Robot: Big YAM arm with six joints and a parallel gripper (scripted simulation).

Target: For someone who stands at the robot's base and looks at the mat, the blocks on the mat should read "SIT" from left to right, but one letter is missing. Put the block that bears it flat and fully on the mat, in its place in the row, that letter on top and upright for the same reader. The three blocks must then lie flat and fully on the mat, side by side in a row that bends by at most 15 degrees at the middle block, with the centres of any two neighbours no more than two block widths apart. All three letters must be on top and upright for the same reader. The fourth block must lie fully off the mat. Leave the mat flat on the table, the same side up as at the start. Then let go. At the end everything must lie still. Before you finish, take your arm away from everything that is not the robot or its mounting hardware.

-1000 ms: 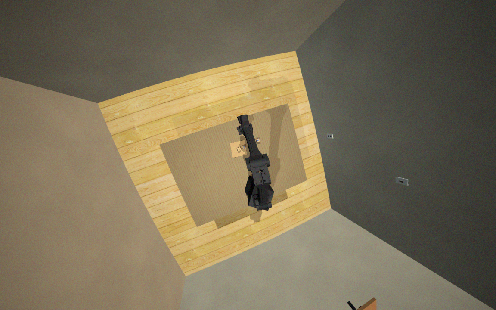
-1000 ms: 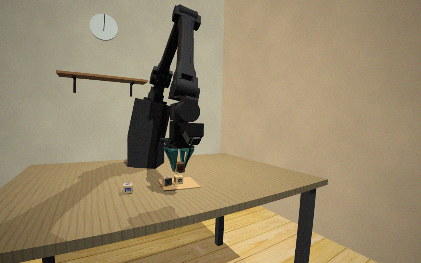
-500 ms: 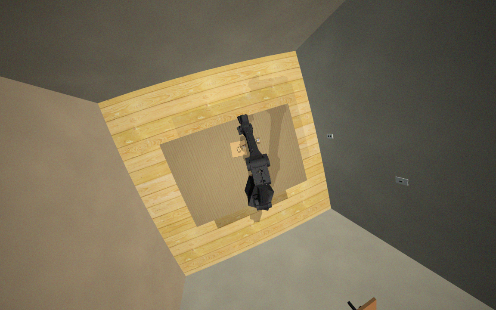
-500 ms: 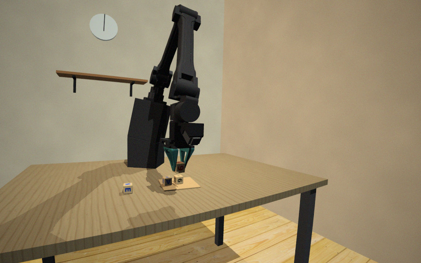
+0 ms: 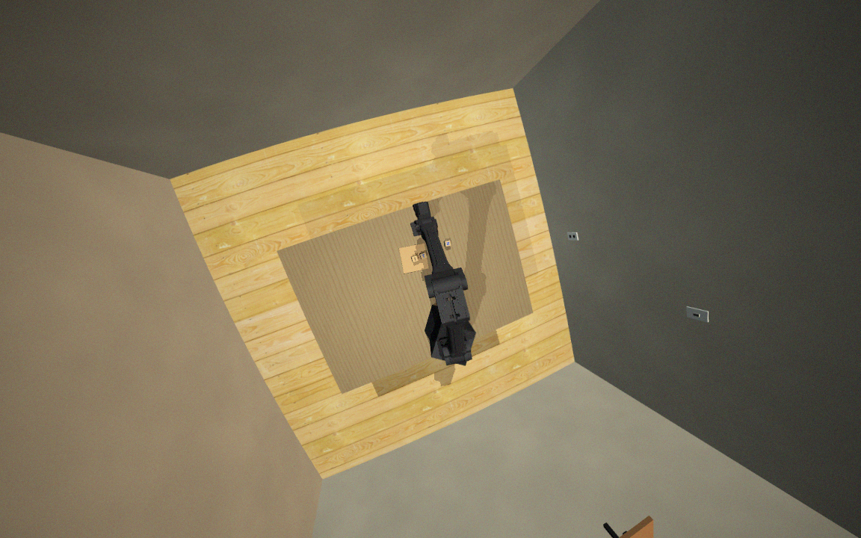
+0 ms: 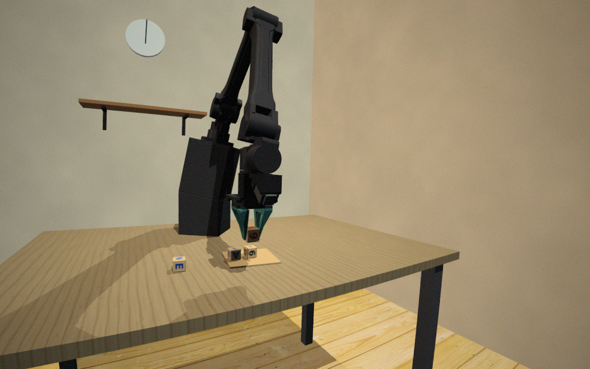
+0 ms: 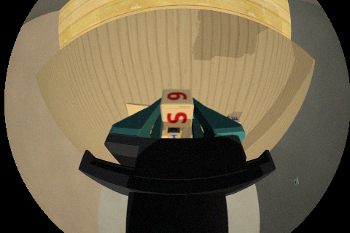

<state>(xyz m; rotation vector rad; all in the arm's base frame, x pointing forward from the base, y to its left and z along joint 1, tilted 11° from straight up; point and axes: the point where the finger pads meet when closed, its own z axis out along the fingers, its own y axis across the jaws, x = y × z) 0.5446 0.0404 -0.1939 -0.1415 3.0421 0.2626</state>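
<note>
Now: hand 160 mm past the tan mat, 100 mm above it and 40 mm to the right of it. The rest, counted from my hand: letter block right at my hand.
</note>
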